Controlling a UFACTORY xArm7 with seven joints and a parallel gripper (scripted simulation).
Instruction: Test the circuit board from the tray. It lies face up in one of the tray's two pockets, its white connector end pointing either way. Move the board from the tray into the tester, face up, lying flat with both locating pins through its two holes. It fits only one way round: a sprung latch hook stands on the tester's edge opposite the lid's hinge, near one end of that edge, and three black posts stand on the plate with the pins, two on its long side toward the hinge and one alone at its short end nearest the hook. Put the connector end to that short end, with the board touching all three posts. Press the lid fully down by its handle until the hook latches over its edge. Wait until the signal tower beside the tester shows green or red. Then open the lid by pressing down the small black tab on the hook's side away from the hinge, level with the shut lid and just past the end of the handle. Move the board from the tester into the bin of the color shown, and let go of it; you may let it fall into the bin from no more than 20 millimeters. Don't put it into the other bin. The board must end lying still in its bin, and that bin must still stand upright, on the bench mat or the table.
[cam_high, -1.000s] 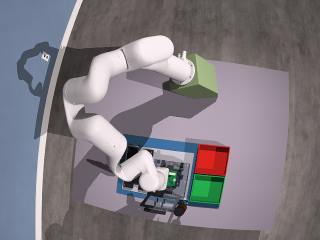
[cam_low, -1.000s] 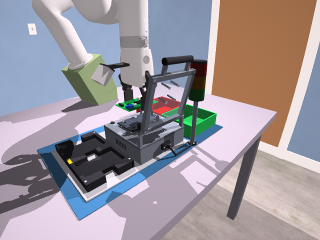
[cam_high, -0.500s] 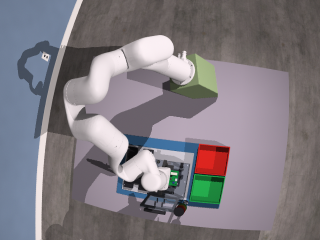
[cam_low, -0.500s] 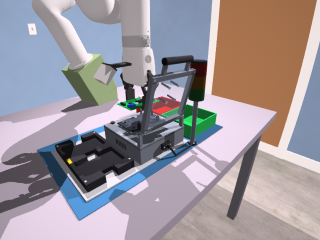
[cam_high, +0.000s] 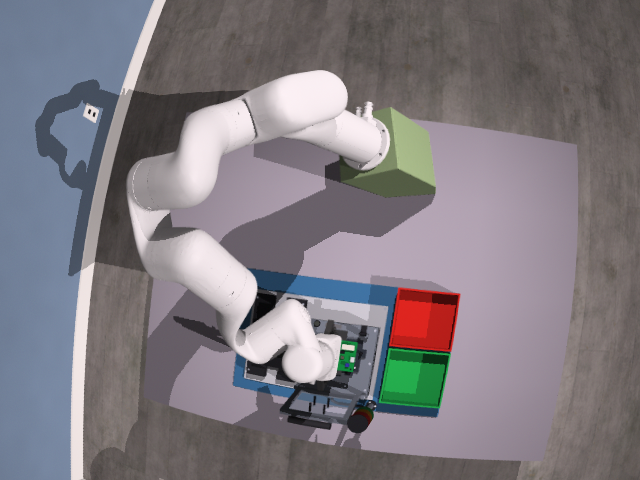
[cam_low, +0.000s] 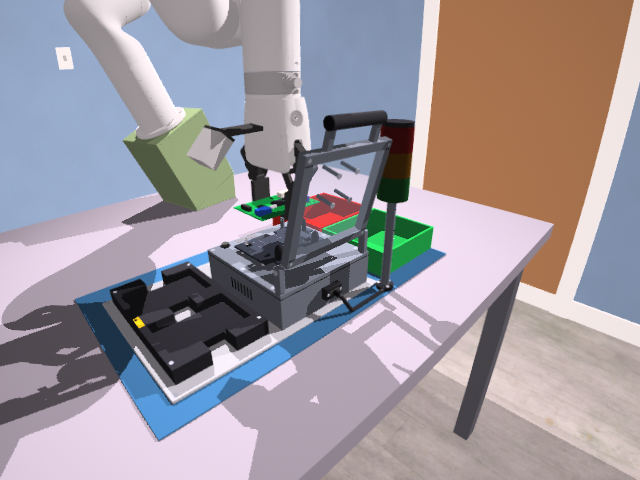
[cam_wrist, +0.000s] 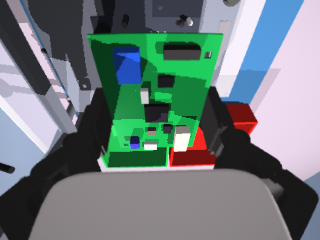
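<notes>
Right now the plate is 10 mm ahead of my hand, 10 mm to the left of it and 60 mm below it. The rest, counted from my hand: clear lid (130 mm ahead, 10 mm to the left, 50 mm above); then green bin (40 mm ahead, 200 mm to the left, 120 mm below); then green circuit board (right at my hand).
</notes>
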